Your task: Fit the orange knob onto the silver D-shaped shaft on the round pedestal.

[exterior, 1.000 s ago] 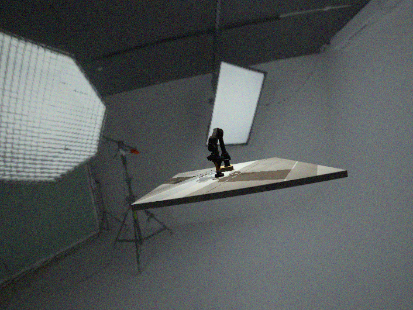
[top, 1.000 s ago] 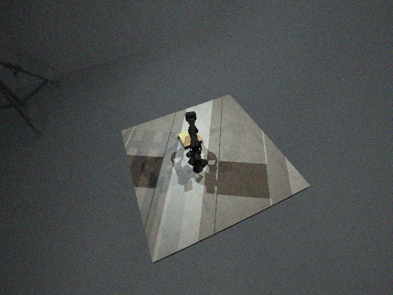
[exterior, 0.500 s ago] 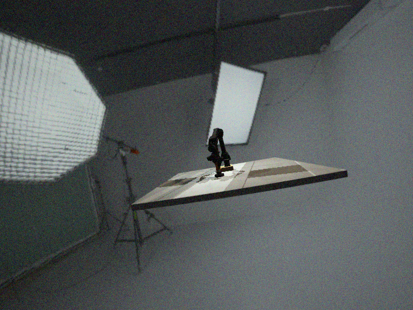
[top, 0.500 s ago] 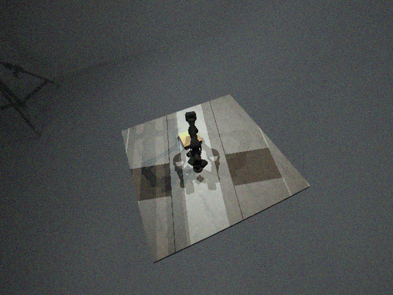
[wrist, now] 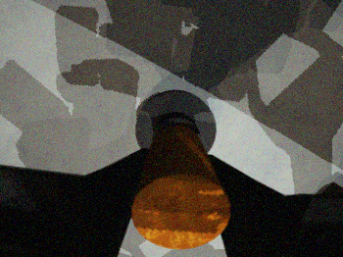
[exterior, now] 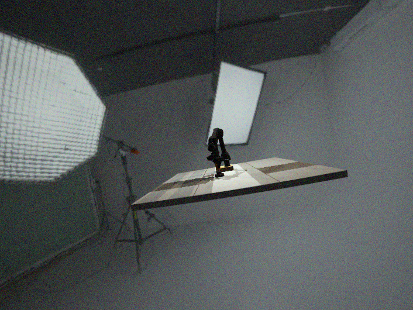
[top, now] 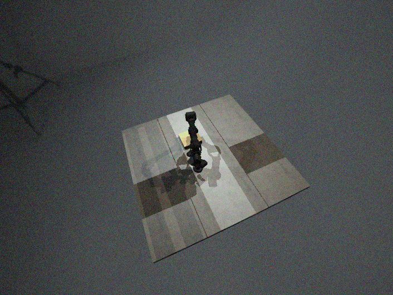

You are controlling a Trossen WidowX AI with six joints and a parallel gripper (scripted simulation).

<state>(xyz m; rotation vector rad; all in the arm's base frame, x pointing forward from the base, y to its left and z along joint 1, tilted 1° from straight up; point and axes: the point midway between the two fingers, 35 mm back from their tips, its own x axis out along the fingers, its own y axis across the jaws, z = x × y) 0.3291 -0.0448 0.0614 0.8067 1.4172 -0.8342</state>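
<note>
My gripper tip is 4 cm above the dark round pedestal. Also, from my gripper tip: orange knob (3 cm above).
</note>
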